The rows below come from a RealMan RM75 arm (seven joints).
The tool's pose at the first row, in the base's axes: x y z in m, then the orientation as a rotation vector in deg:
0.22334 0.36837 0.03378 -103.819 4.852 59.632
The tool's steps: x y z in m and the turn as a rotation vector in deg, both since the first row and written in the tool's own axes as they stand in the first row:
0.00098 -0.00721 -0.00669 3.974 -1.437 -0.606
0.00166 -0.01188 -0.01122 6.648 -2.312 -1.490
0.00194 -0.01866 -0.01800 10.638 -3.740 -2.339
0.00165 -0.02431 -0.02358 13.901 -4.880 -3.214
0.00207 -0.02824 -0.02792 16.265 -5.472 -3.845
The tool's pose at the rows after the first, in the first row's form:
0.23153 0.36708 0.03916 -99.393 5.430 59.622
0.23698 0.36611 0.04264 -96.411 5.436 59.173
0.24458 0.36427 0.04820 -91.959 5.784 58.891
0.25054 0.36259 0.05318 -88.319 5.916 58.475
0.25536 0.36130 0.05628 -85.812 6.146 57.961

